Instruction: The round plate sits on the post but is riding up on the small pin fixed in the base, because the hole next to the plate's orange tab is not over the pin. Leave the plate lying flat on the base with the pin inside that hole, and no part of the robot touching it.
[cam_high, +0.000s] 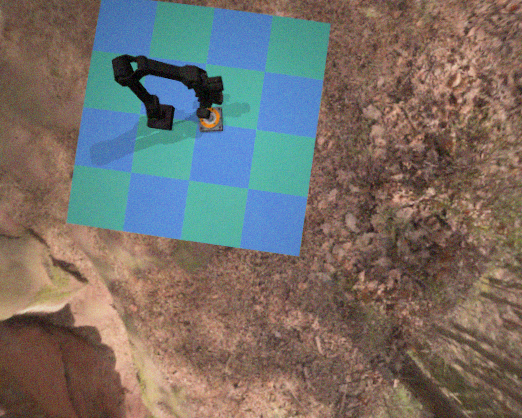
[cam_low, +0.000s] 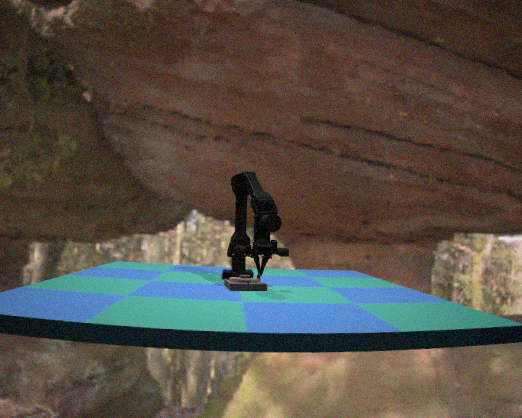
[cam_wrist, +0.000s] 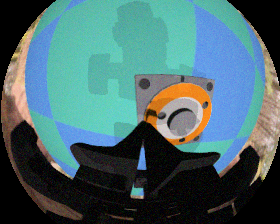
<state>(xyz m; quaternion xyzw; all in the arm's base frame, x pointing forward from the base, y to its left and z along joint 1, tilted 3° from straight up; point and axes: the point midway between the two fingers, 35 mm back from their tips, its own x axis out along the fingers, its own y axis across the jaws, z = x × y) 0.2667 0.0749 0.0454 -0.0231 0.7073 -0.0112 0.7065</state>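
My gripper tip is now 50 mm to the left of the square grey base, 20 mm above it and 10 mm short of it.
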